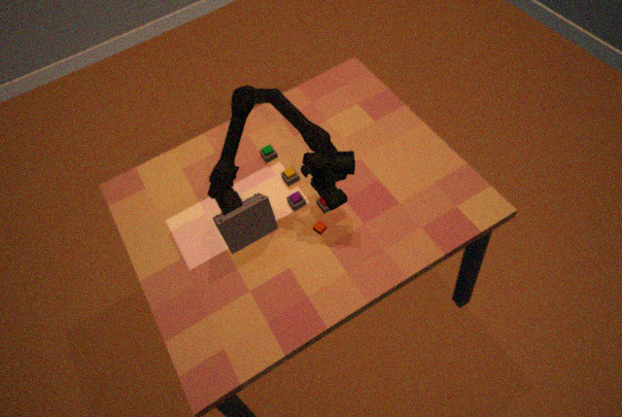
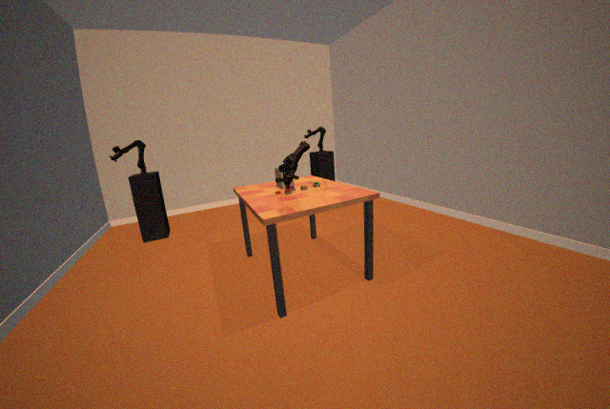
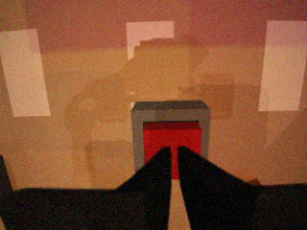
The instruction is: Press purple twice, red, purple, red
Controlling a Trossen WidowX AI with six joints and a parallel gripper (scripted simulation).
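My gripper tip is 10 mm above the red button. Round my gripper tip: yellow button 170 mm to the left, 40 mm behind, 10 mm below; green button 300 mm to the left, 60 mm behind, 10 mm below; purple button 80 mm behind, 70 mm to the left, 10 mm below.
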